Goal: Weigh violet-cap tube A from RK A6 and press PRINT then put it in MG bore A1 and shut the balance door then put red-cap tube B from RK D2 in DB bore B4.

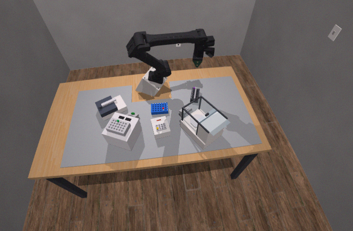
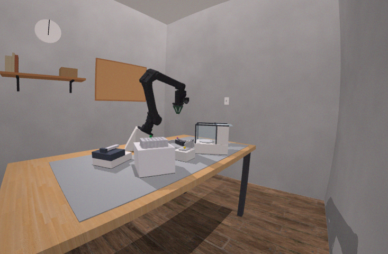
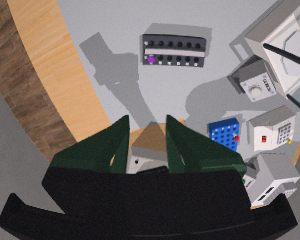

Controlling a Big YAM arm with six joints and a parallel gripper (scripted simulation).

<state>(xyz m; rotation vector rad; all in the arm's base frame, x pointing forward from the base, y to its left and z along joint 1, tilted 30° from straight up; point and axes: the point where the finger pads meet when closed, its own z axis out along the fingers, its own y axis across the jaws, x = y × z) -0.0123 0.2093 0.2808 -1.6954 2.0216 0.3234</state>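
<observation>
Right now the balance door is 420 mm ahead of my hand, 70 mm to the left of it and 70 mm below it. Round my hand: dry block: 370 mm ahead, 250 mm to the right, 250 mm below; tube rack: 270 mm to the right, 260 mm below, 200 mm ahead; magnet block: 260 mm below, 50 mm ahead.
</observation>
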